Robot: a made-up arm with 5 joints.
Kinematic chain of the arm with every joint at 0, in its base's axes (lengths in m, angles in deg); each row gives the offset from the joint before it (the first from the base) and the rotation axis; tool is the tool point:
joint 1: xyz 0 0 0.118 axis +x
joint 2: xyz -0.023 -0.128 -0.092 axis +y
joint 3: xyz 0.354 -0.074 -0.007 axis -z
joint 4: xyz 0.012 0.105 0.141 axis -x
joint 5: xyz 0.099 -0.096 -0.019 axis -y
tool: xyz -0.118 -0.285 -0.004
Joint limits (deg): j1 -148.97..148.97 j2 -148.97..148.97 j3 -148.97..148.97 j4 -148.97..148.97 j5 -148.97..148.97
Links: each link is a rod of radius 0.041 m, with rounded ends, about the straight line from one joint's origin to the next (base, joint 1, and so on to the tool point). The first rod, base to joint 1, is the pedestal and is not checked.
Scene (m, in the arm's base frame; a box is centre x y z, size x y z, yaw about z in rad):
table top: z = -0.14
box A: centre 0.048 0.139 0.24 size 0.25 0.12 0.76 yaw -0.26
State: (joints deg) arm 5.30 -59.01 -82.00 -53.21 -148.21
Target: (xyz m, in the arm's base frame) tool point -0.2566 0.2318 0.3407
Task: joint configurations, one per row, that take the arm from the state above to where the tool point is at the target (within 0.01 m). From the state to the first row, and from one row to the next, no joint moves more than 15 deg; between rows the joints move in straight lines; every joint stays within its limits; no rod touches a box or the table.
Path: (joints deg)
1: 7.84 -69.58 -84.60 -46.84 -135.35
2: 10.39 -80.15 -87.20 -40.47 -122.50
3: 12.93 -90.73 -89.80 -34.10 -109.64
4: 15.47 -101.30 -92.41 -27.73 -96.79
5: 5.81 -104.58 -100.82 -25.66 -109.47
6: -3.85 -107.87 -109.23 -23.59 -122.14
7: -13.51 -111.15 -117.63 -21.52 -134.82
8: -23.18 -114.44 -126.04 -19.45 -147.50

